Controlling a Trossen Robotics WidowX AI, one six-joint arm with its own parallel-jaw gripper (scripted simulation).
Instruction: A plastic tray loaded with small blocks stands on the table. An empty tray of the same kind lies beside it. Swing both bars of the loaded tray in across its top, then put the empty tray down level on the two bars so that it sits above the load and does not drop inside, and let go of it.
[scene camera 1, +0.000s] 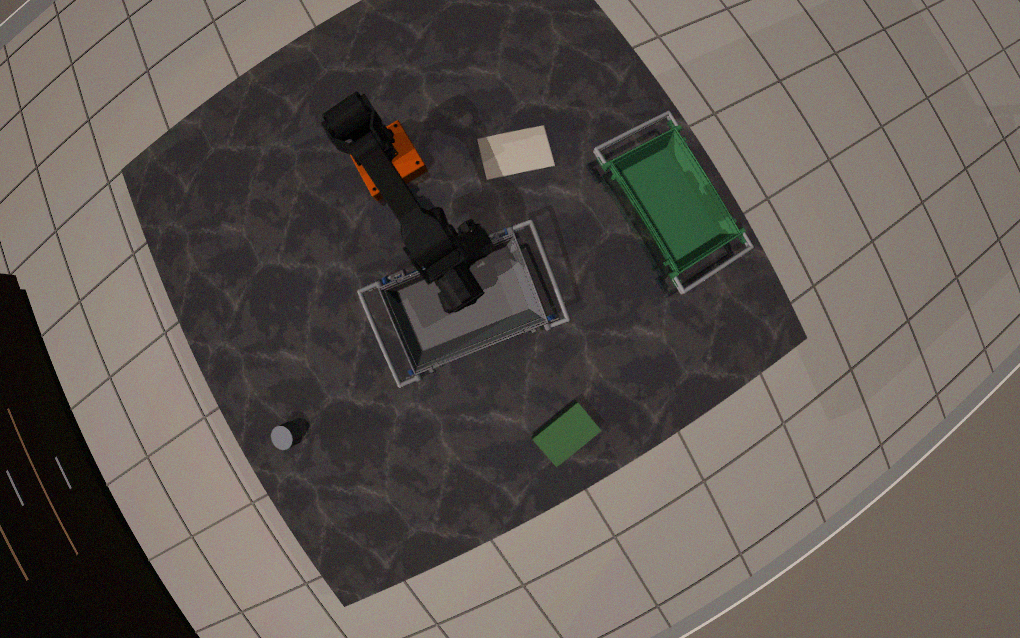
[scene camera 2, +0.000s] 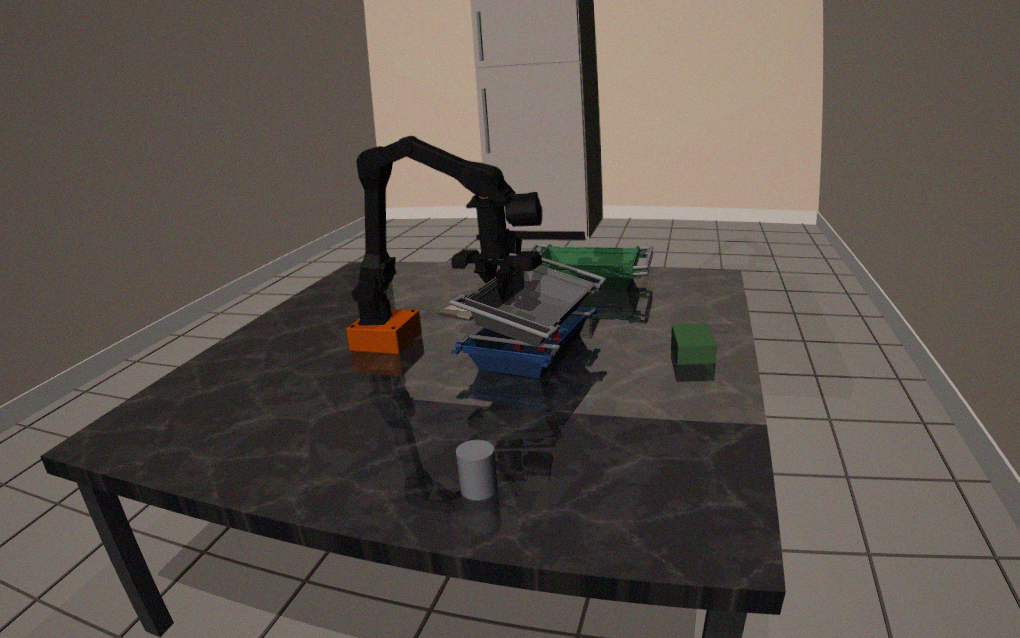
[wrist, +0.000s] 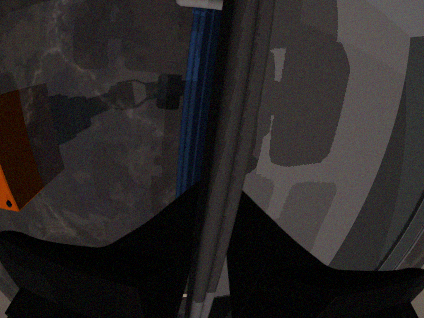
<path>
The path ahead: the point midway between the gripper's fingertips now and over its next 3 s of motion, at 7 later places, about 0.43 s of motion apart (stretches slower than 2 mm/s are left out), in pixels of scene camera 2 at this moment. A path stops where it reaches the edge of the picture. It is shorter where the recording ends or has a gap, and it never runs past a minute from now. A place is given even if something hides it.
My gripper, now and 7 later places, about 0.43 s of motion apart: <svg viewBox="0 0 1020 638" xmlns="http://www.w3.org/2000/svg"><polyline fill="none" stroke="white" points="499,298 499,301 499,302 499,305 499,307 499,309 497,311 495,313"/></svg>
</path>
